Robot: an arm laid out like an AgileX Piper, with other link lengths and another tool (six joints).
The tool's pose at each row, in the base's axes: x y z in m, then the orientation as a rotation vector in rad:
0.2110, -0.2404, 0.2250, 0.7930, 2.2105, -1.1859
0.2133, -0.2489, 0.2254, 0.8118, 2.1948, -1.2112
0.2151, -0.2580, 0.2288, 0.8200, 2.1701, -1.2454
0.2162, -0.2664, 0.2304, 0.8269, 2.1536, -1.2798
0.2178, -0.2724, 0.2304, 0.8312, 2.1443, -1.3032
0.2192, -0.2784, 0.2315, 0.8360, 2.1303, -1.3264
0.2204, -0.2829, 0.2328, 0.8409, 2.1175, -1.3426
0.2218, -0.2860, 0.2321, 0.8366, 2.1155, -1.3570
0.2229, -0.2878, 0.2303, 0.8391, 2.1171, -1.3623
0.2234, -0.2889, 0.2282, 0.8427, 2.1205, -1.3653
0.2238, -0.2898, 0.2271, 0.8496, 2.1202, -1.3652
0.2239, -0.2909, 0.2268, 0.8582, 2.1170, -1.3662
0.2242, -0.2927, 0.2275, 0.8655, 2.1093, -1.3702
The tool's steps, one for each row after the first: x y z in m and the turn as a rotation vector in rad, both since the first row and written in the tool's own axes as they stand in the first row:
-0.0040, -0.0024, 0.0074, 0.0246, 0.0005, 0.0084
-0.0099, -0.0072, 0.0138, 0.0541, -0.0101, 0.0130
-0.0138, -0.0111, 0.0204, 0.0824, -0.0149, 0.0124
-0.0165, -0.0127, 0.0258, 0.1013, -0.0166, 0.0106
-0.0197, -0.0150, 0.0306, 0.1209, -0.0214, 0.0115
-0.0226, -0.0170, 0.0340, 0.1354, -0.0261, 0.0144
-0.0239, -0.0170, 0.0373, 0.1448, -0.0279, 0.0080
-0.0239, -0.0160, 0.0398, 0.1489, -0.0246, 0.0064
-0.0231, -0.0150, 0.0419, 0.1514, -0.0197, 0.0052
-0.0229, -0.0145, 0.0433, 0.1531, -0.0162, 0.0087
-0.0231, -0.0147, 0.0444, 0.1565, -0.0137, 0.0140
-0.0242, -0.0157, 0.0456, 0.1623, -0.0149, 0.0199

